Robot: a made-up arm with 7 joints. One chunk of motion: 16 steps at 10 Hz.
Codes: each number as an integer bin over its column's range. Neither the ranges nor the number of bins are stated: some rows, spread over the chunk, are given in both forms.
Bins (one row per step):
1: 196 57 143 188 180 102 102
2: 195 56 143 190 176 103 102
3: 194 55 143 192 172 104 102
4: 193 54 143 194 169 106 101
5: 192 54 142 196 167 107 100
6: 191 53 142 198 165 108 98
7: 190 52 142 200 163 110 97
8: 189 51 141 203 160 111 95
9: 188 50 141 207 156 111 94
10: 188 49 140 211 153 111 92
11: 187 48 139 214 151 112 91
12: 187 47 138 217 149 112 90
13: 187 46 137 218 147 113 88
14: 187 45 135 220 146 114 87
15: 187 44 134 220 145 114 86
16: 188 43 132 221 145 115 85
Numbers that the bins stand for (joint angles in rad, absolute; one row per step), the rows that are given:
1: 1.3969 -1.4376 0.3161 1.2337 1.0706 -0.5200 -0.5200
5: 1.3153 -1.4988 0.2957 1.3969 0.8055 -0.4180 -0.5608
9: 1.2337 -1.5804 0.2753 1.6212 0.5812 -0.3365 -0.6831
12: 1.2133 -1.6416 0.2141 1.8251 0.4384 -0.3161 -0.7647
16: 1.2337 -1.7231 0.0918 1.9067 0.3569 -0.2549 -0.8667
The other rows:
2: 1.3765 -1.4580 0.3161 1.2745 0.9890 -0.4996 -0.5200
3: 1.3561 -1.4784 0.3161 1.3153 0.9075 -0.4792 -0.5200
4: 1.3357 -1.4988 0.3161 1.3561 0.8463 -0.4384 -0.5404
6: 1.2949 -1.5192 0.2957 1.4376 0.7647 -0.3976 -0.6016
7: 1.2745 -1.5396 0.2957 1.4784 0.7239 -0.3569 -0.6220
8: 1.2541 -1.5600 0.2753 1.5396 0.6627 -0.3365 -0.6627
10: 1.2337 -1.6008 0.2549 1.7027 0.5200 -0.3365 -0.7239
11: 1.2133 -1.6212 0.2345 1.7639 0.4792 -0.3161 -0.7443
13: 1.2133 -1.6620 0.1937 1.8455 0.3976 -0.2957 -0.8055
14: 1.2133 -1.6824 0.1529 1.8863 0.3773 -0.2753 -0.8259
15: 1.2133 -1.7027 0.1325 1.8863 0.3569 -0.2753 -0.8463

